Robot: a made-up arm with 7 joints.
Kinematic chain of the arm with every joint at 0, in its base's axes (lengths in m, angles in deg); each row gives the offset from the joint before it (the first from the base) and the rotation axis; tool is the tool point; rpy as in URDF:
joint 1: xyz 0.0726 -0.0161 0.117 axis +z
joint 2: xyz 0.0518 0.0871 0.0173 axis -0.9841 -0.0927 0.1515
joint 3: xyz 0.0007 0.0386 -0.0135 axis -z
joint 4: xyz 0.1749 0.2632 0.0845 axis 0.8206 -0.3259 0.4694
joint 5: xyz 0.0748 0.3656 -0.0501 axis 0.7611 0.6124 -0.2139
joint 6: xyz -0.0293 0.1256 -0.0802 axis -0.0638 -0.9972 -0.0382
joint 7: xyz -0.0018 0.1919 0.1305 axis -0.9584 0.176 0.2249
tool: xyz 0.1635 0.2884 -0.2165 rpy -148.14 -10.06 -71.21
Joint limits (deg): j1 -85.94..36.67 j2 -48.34..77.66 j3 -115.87..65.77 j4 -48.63..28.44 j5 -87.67..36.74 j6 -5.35..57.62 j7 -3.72..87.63
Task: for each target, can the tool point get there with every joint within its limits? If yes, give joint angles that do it. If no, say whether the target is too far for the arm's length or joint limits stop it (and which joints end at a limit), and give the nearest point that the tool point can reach.
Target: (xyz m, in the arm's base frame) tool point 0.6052 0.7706 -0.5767
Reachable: yes | joints 2.05 -0.12 -2.43 -31.16 -72.60 38.92 4.96
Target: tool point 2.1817 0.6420 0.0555
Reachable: no: too far | nearest point 1.4673 0.4191 0.0843 | short by 0.749 m
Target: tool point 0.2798 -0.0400 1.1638
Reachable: no: joint limits stop it (at a limit: joint 1, joint 2, joint 4, joint 5, joint 6, joint 7) | nearest point 0.4616 -0.0162 1.3847 | short by 0.287 m
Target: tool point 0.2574 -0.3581 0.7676
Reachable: no: joint limits stop it (at a limit: joint 1, joint 2, joint 4, joint 5, joint 6, joint 7) | nearest point 0.5483 -0.4797 0.8368 | short by 0.323 m
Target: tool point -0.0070 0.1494 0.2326
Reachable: no: joint limits stop it (at a limit: joint 2, joint 3, joint 4, joint 6, joint 7) | nearest point -0.1926 0.5352 0.2524 | short by 0.429 m
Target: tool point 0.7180 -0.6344 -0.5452
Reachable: yes | joints -55.74 27.57 26.03 -17.90 -78.12 7.79 12.88
